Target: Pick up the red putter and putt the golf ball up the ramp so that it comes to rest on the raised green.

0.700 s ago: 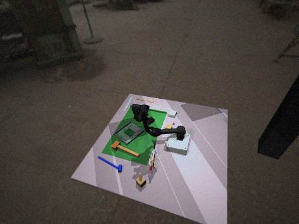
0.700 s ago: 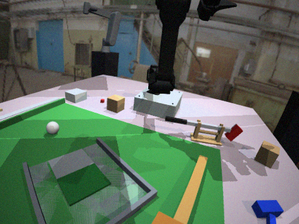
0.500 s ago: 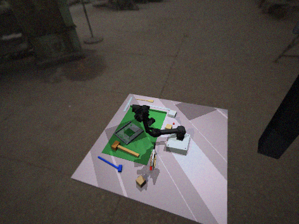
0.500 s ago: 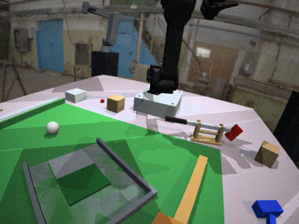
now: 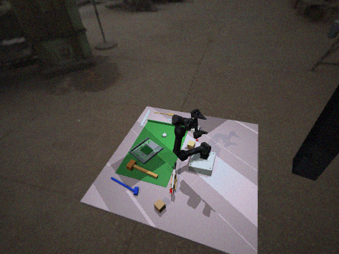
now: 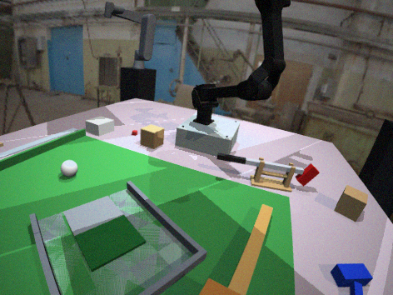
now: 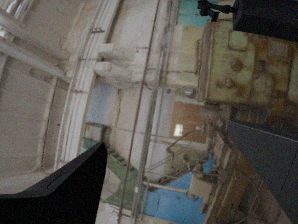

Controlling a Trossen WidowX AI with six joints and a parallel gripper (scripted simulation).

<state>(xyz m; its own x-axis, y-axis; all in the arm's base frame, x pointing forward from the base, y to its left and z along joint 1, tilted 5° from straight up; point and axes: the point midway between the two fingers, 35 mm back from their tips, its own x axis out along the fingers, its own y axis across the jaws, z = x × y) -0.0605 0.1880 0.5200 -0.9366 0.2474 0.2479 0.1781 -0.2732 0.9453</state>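
Right now the red putter is 560 mm below my gripper tip, 200 mm ahead of it and 100 mm to the left of it. The rest, counted from my gripper tip: white block 590 mm below, 540 mm to the right, 270 mm ahead; then red ball 610 mm below, 410 mm to the right, 200 mm ahead; then white golf ball 590 mm below, 530 mm ahead, 330 mm to the right.
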